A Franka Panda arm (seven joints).
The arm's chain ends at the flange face. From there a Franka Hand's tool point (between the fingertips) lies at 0.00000 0.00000 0.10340 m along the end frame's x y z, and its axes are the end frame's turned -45 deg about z.
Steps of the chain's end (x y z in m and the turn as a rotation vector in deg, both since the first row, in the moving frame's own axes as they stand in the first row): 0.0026 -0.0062 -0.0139 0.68 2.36 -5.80; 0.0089 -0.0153 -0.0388 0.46 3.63 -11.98; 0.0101 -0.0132 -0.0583 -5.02 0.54 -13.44
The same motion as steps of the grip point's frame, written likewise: 0.0102 -0.0006 -0.0140 -1.19 2.15 -5.80; 0.0227 -0.0011 -0.0390 -2.24 2.89 -11.98; 0.0116 0.0055 -0.0587 -3.93 -3.17 -13.44
